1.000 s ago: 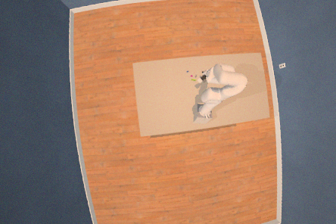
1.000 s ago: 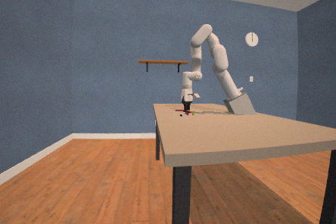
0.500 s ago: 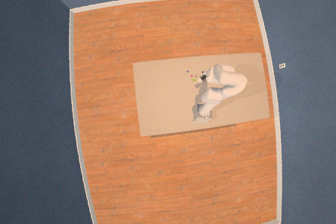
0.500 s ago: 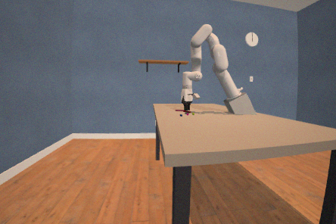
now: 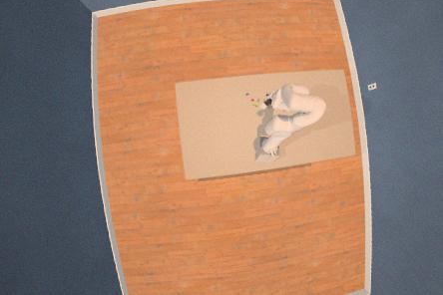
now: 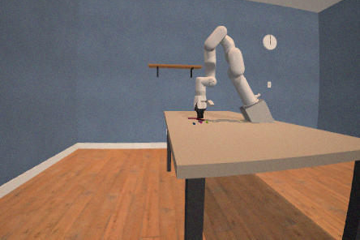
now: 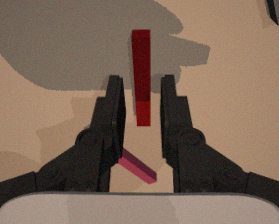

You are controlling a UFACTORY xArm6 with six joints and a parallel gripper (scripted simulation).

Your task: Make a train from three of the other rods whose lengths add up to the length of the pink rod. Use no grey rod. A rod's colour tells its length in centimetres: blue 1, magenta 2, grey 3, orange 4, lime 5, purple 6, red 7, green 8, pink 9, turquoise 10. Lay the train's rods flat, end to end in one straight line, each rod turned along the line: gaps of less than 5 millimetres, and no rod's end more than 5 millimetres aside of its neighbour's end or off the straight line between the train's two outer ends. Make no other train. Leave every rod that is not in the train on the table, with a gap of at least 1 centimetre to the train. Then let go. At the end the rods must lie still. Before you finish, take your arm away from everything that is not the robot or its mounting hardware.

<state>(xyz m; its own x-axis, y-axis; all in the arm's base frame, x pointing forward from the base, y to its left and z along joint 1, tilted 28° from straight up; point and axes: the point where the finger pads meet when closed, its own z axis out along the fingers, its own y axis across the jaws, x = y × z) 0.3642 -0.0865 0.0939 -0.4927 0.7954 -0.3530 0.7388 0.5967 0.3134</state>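
The red rod is 3 cm below my hand. From my hand the other things lie so: pink rod: 8 cm to the right, 3 cm below, 3 cm ahead; then lime rod: 12 cm to the left, 3 cm below, 1 cm behind; then grey rod: 9 cm to the left, 3 cm below, 3 cm ahead.
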